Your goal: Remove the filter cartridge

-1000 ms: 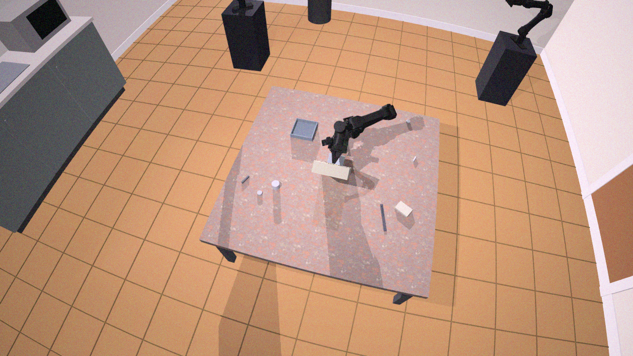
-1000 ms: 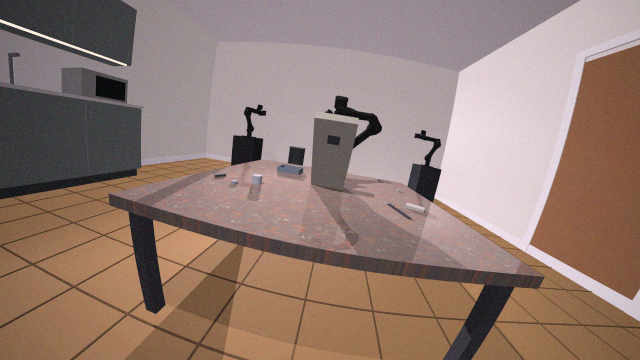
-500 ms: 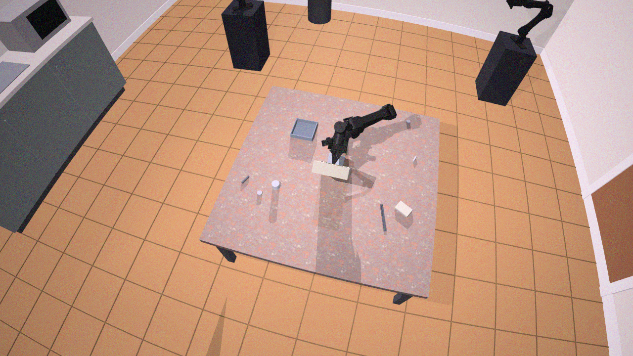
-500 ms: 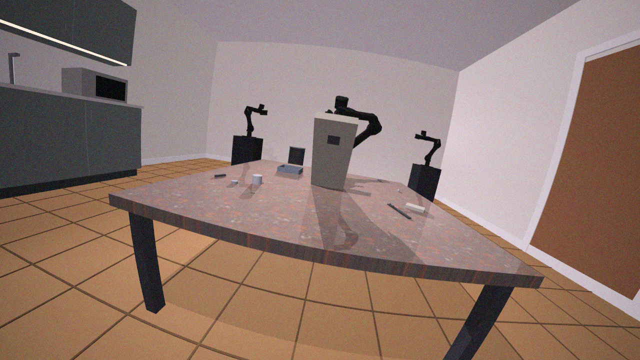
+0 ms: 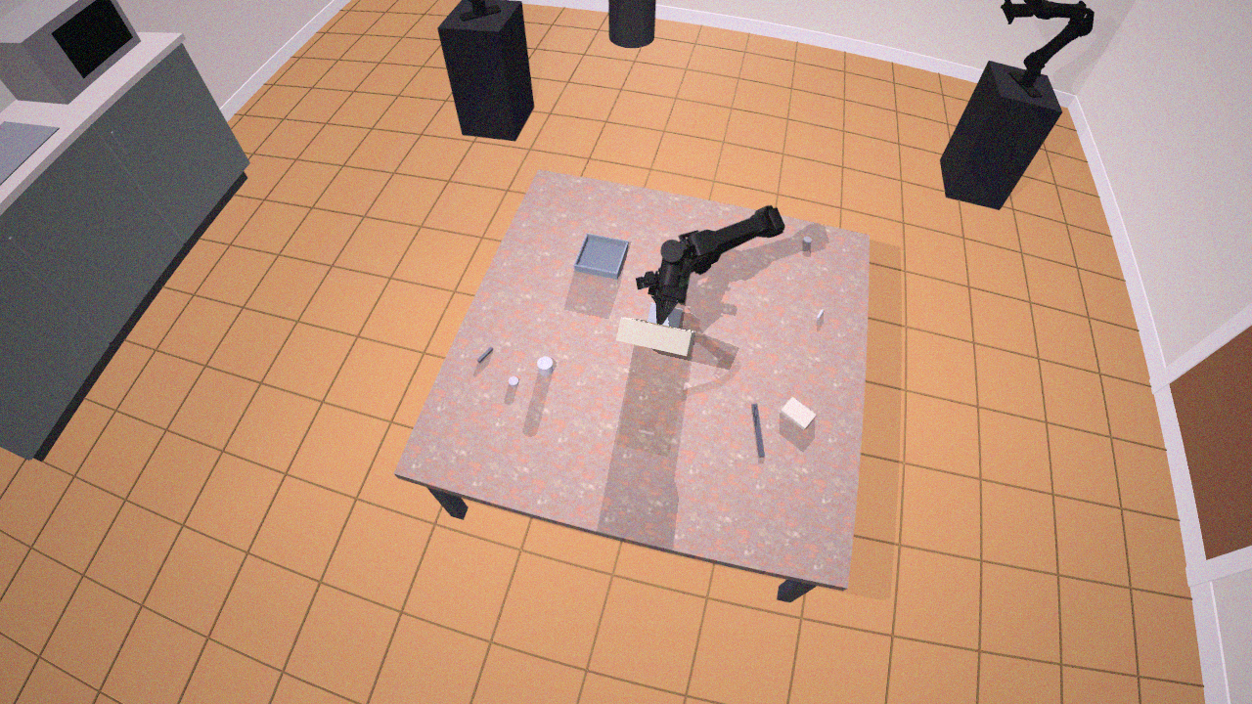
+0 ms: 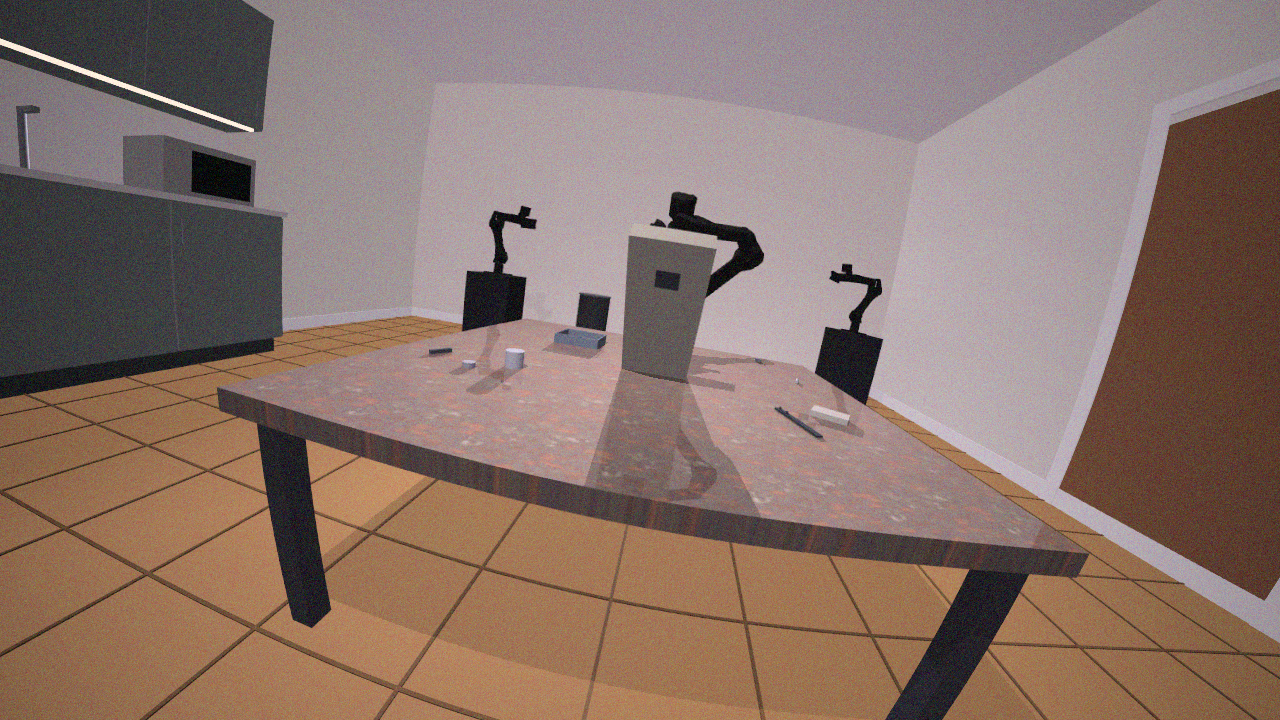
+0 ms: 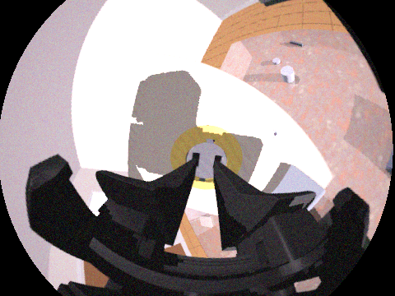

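The white round filter cartridge is 10 mm ahead of my gripper tip and 10 mm below it. Round my gripper tip: beige block 30 mm ahead, 450 mm to the left, 280 mm below; grey-blue tray 420 mm behind, 270 mm to the right, 270 mm below.
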